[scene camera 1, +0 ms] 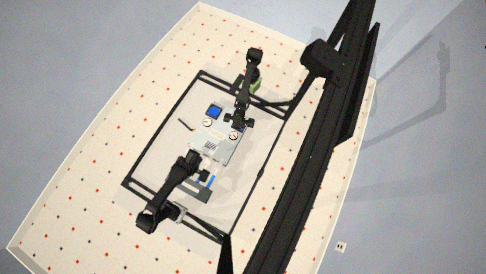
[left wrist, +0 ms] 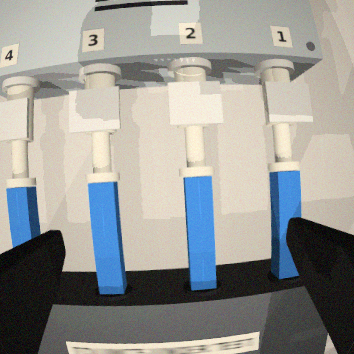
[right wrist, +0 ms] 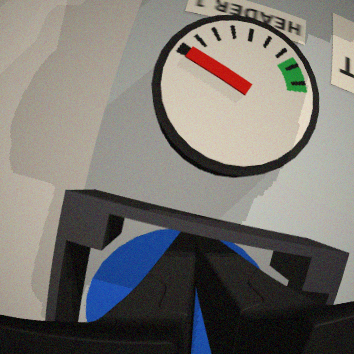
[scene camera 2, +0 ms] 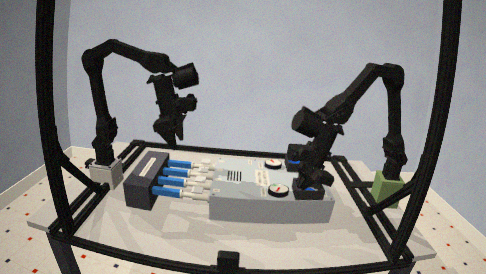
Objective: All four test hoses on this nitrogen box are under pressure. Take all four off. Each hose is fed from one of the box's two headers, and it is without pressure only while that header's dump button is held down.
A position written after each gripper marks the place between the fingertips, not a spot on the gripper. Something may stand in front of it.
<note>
The left gripper (scene camera 2: 178,145) is open and holds nothing. The right gripper (scene camera 2: 296,193) is shut and touches a grey nitrogen box (right wrist: 177,147).
The left gripper is seen too in the left wrist view (left wrist: 176,238). The right gripper shows as well in the right wrist view (right wrist: 192,241). The grey nitrogen box also shows in the left wrist view (left wrist: 54,54).
</note>
